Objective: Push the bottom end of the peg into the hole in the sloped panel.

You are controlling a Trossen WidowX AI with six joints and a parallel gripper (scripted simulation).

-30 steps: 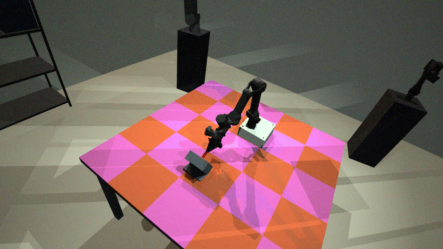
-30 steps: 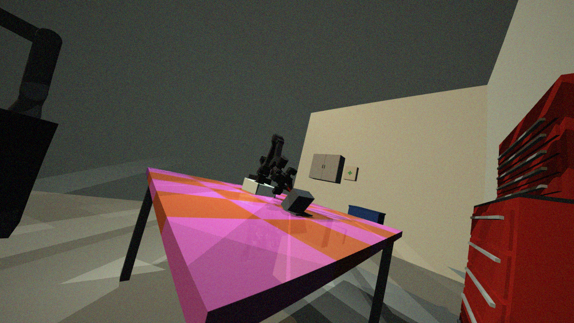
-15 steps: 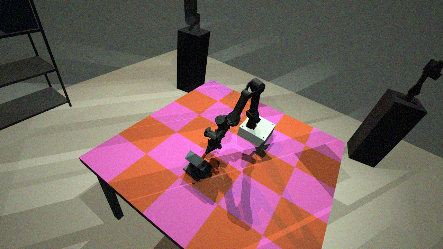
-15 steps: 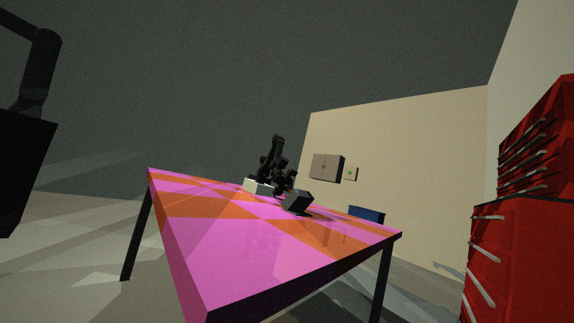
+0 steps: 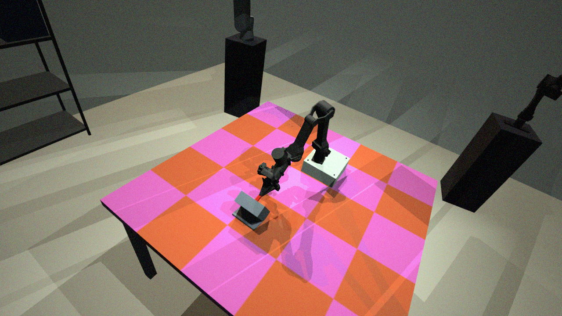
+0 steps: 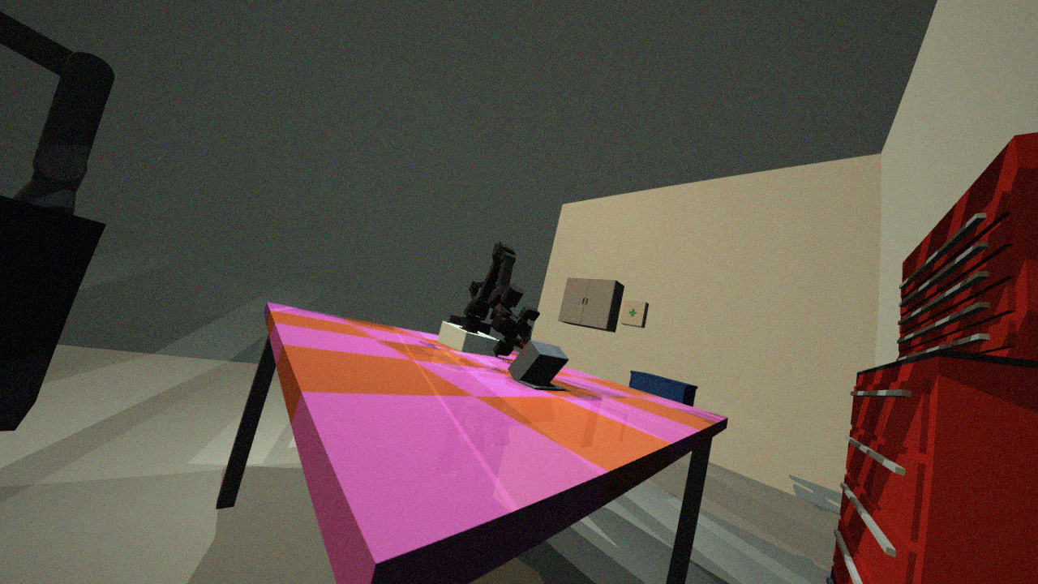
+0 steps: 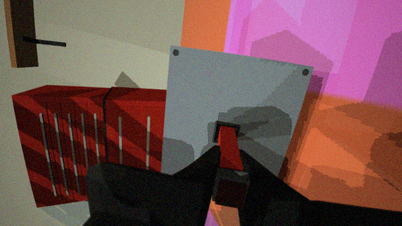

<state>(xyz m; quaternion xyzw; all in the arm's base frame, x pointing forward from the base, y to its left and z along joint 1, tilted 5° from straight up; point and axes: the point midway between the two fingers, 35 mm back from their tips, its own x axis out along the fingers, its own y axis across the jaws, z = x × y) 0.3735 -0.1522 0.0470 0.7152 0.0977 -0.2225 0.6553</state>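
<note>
Right now my gripper tip is 50 mm short of the sloped panel, 30 mm above it and 10 mm to the left of it. From my gripper tip the other things lie so: red peg 10 mm behind, 10 mm above.
</note>
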